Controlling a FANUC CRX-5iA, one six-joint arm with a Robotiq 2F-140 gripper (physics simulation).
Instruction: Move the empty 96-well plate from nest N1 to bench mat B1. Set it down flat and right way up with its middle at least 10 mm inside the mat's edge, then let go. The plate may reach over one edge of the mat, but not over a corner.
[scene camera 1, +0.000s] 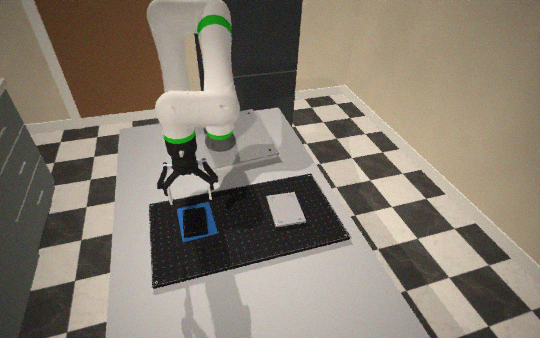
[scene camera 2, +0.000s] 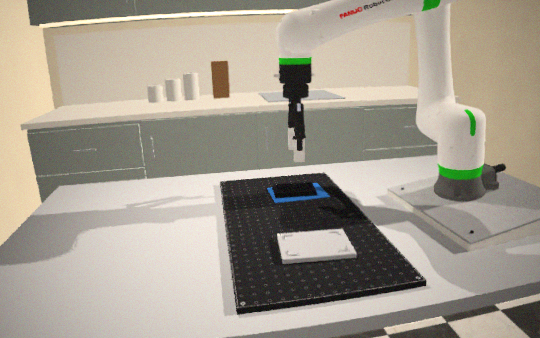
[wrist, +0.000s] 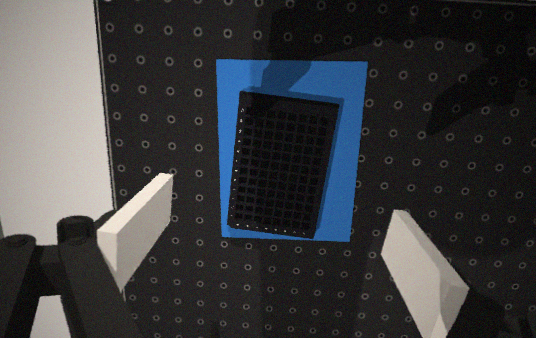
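Where they show: gripper, fingertip midpoint: (scene camera 1: 191, 199) (scene camera 2: 296, 155) (wrist: 279, 215); arm's base, origin of the base link: (scene camera 1: 220, 141) (scene camera 2: 459, 190).
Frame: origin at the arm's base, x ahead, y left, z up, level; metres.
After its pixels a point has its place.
Observation:
The black 96-well plate (scene camera 1: 195, 222) {x 0.452, y -0.228, z -0.015 m} (scene camera 2: 296, 190) {x 0.444, y -0.202, z -0.012 m} (wrist: 283, 165) {x 0.441, y -0.226, z -0.022 m} lies flat with its wells up on the blue bench mat (scene camera 1: 212, 229) {x 0.498, y -0.177, z -0.026 m} (scene camera 2: 323, 192) {x 0.360, y -0.190, z -0.026 m} (wrist: 350, 150) {x 0.429, y -0.165, z -0.026 m}, turned slightly against the mat's edges. In the wrist view blue shows around it, with a narrow strip at its lower left. My gripper (scene camera 1: 191, 199) {x 0.435, y -0.227, z 0.093 m} (scene camera 2: 296, 154) {x 0.435, y -0.227, z 0.093 m} (wrist: 279, 215) {x 0.435, y -0.227, z 0.093 m} is open and empty, well above the plate, its two pale fingers wide apart. The white nest (scene camera 1: 286, 209) {x 0.515, y 0.118, z -0.016 m} (scene camera 2: 317, 246) {x 0.506, y 0.135, z -0.016 m} holds no plate.
The mat and the nest are on a black perforated board (scene camera 1: 245, 245) {x 0.610, y -0.087, z -0.028 m} (scene camera 2: 260, 280) {x 0.655, y 0.209, z -0.028 m} (wrist: 150, 280) {x 0.568, y -0.371, z -0.028 m} on the light grey table (scene camera 1: 300, 290) {x 0.832, y 0.021, z -0.041 m} (scene camera 2: 150, 290) {x 0.874, y 0.165, z -0.041 m}. The arm's base plate (scene camera 1: 260, 135) {x 0.019, y 0.203, z -0.002 m} (scene camera 2: 450, 225) {x 0.155, y 0.154, z -0.016 m} is beside the board. A counter (scene camera 2: 120, 112) with several canisters stands behind.

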